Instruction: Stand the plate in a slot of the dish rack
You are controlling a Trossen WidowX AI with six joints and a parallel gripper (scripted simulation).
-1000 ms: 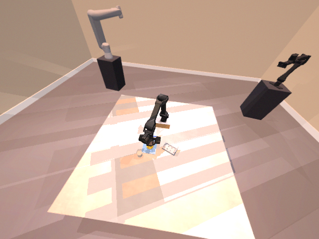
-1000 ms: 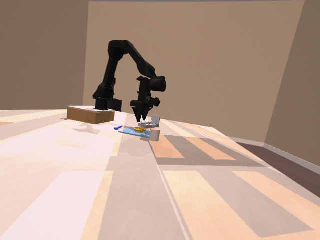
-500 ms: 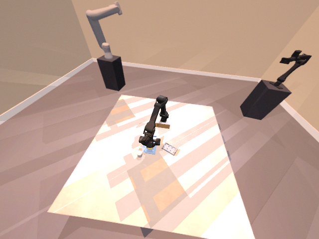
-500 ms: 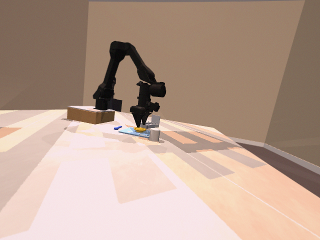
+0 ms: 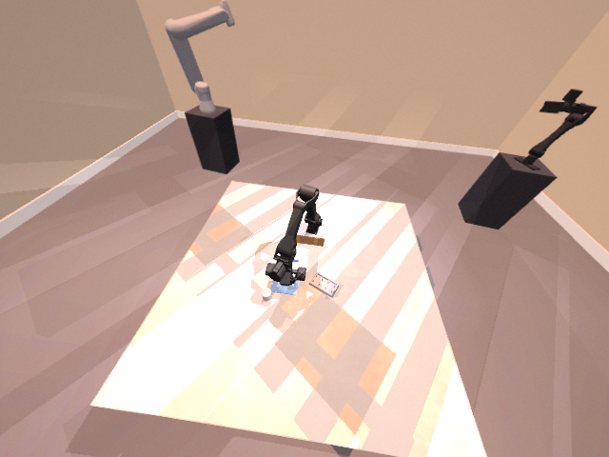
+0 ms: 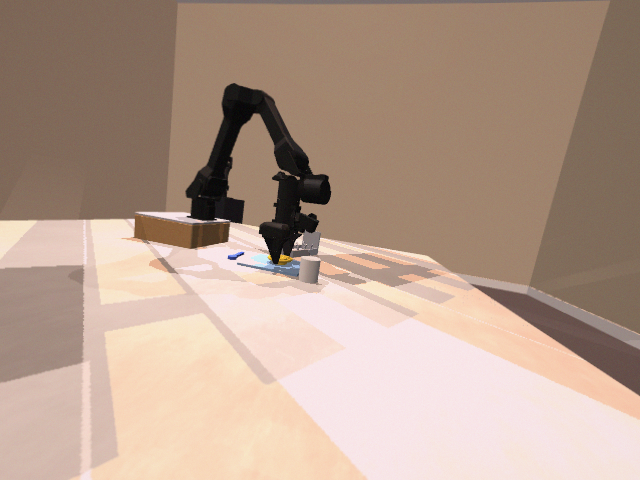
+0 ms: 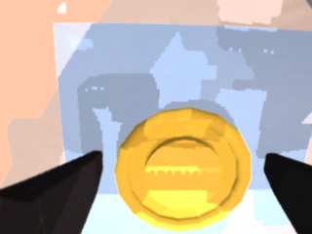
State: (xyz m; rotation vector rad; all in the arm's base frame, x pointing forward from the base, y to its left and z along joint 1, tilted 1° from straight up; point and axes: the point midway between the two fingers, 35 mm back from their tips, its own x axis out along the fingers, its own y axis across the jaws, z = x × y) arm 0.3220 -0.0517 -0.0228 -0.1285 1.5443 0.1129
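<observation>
Right now the grey dish rack is 19 cm to the left of my gripper tip, 4 cm behind it and 1 cm above it. Round my gripper tip: blue spoon: 12 cm behind, 2 cm to the right, 1 cm below; yellow plate: right at my gripper tip; cup: 10 cm ahead, 6 cm to the right, 1 cm above.
</observation>
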